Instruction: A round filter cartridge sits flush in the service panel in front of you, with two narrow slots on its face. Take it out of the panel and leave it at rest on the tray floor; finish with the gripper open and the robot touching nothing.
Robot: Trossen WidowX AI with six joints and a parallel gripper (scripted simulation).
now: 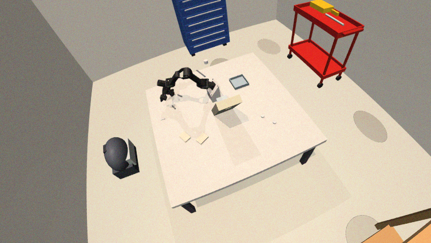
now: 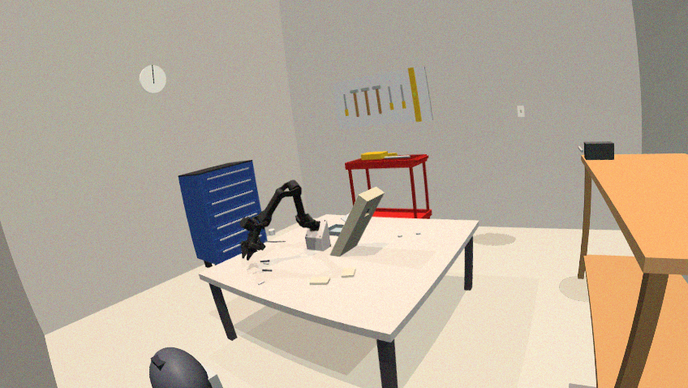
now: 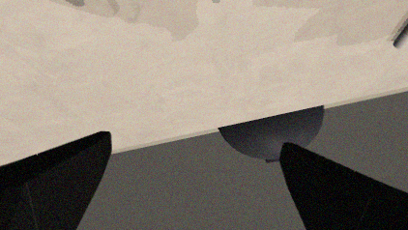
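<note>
Right now the round grey filter cartridge is 550 mm ahead of my gripper tip, 410 mm to the left of it and 180 mm above it. The rest, counted from my gripper tip: grey tray: 750 mm to the left, 180 mm ahead, 80 mm below.
</note>
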